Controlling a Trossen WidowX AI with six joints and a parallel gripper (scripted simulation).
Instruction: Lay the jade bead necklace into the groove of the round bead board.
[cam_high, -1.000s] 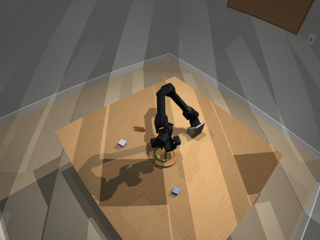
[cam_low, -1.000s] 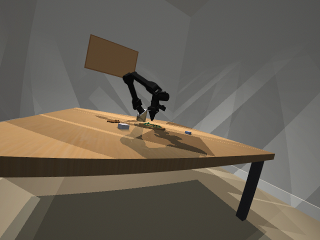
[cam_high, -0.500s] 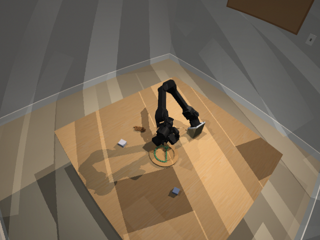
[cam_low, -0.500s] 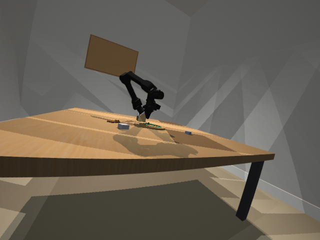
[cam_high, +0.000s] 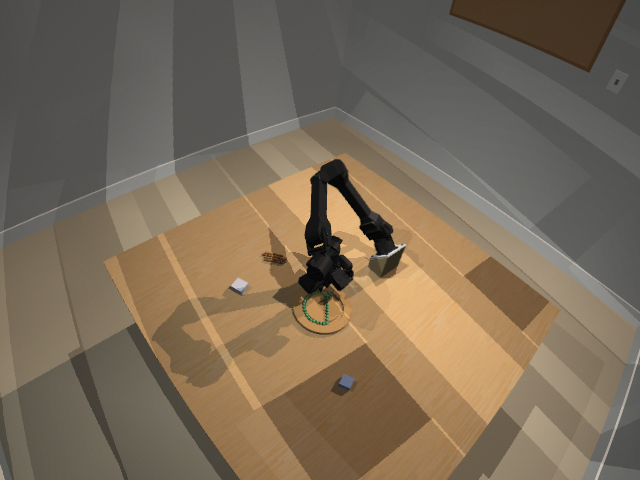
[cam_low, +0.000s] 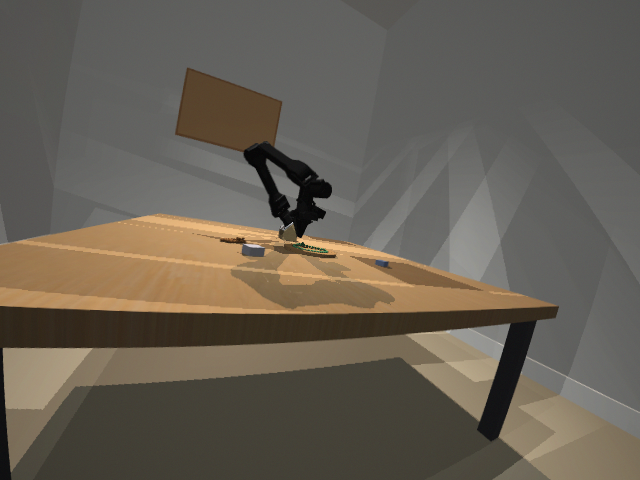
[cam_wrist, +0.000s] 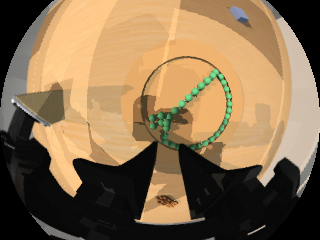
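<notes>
Right now the round wooden bead board is 40 mm to the left of my gripper tip, 40 mm below it and 30 mm ahead of it. Round my gripper tip: blue block: 300 mm to the left, 120 mm ahead, 40 mm below; then pale grey block: 230 mm ahead, 170 mm to the right, 30 mm below.
</notes>
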